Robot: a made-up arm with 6 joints. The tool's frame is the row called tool.
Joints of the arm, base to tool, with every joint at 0 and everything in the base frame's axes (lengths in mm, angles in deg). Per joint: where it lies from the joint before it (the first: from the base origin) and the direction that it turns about. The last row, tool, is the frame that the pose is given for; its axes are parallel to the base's.
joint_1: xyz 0 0 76.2 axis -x
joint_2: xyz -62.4 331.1 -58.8 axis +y
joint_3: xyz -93.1 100.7 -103 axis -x
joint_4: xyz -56 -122.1 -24.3 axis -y
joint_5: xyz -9.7 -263.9 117 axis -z
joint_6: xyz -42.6 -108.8 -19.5 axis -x
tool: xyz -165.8 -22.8 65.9
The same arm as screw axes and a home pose.
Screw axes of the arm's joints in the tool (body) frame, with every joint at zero. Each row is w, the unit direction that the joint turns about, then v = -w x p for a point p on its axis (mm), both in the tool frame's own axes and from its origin. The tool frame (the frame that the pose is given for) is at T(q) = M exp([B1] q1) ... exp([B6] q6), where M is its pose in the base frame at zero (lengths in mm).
B1: w -1 0 0 v 0 -22.7 85.8
B2: w 0 1 0 v 36.1 0 367.2
B3: w -1 0 0 v 0 139.1 517.6
B4: w 0 -1 0 v -163.4 0 -218.1
B5: w 0 0 -1 v -131.6 208.4 0
B6: w -1 0 0 v 0 65.9 22.8
M: xyz -429.6 -85.8 53.5 (mm) rpy 0 0 0 (deg, as in URDF)

